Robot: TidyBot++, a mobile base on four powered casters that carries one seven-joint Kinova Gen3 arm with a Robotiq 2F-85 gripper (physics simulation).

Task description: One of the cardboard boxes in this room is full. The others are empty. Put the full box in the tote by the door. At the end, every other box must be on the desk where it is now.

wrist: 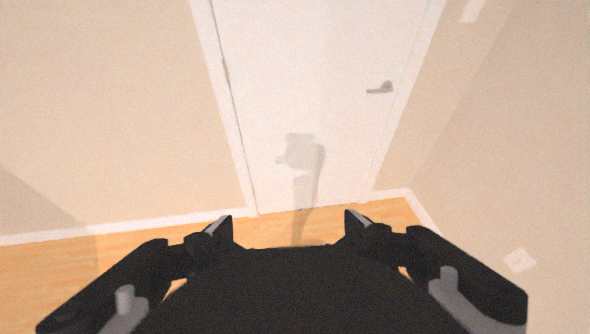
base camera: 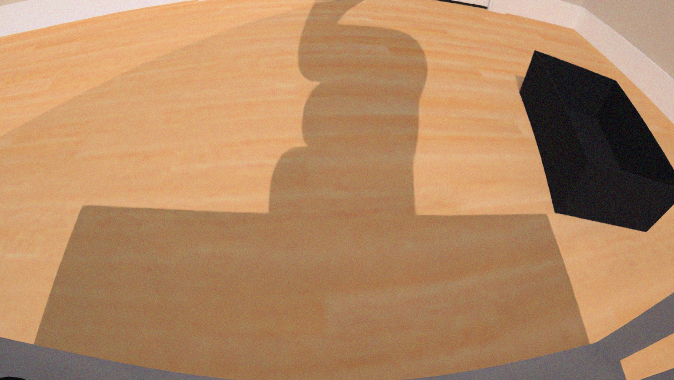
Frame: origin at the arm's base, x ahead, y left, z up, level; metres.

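Seen in the pictures: gripper, fingertip midpoint: [wrist: 289, 224].
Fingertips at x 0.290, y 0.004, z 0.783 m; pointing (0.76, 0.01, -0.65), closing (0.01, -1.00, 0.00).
Note:
Pixels of each thing's middle, then the offset from my fingertips to it. "spot": a spot on its surface instead. Level surfaces: height alone.
- black open-topped tote at the middle of its body: [base camera: 593, 134] dx +0.202, dy -0.476, dz -1.130 m
- wood floor at its surface level: dz -1.180 m
- door handle at a spot on its surface: [wrist: 381, 88] spot: dx +0.794, dy -0.427, dz -0.246 m
A black open-topped tote [base camera: 565, 125] stands on the floor at the right of the base camera view, close to the right wall. Its inside is very dark, and I see no box in it. My gripper [wrist: 289, 224] is open with nothing between its fingers, and it points toward the white door [wrist: 310, 65] in the wrist view. The tote does not show in the wrist view. No cardboard box and no desk show in either view.
The wood floor [base camera: 200, 150] [wrist: 45, 265] runs up to white baseboards [base camera: 625, 65] [wrist: 150, 223]. A beige wall [wrist: 100, 100] is left of the door, another is on the right. A door handle [wrist: 381, 88] shows. The robot's shadow lies ahead of the base.

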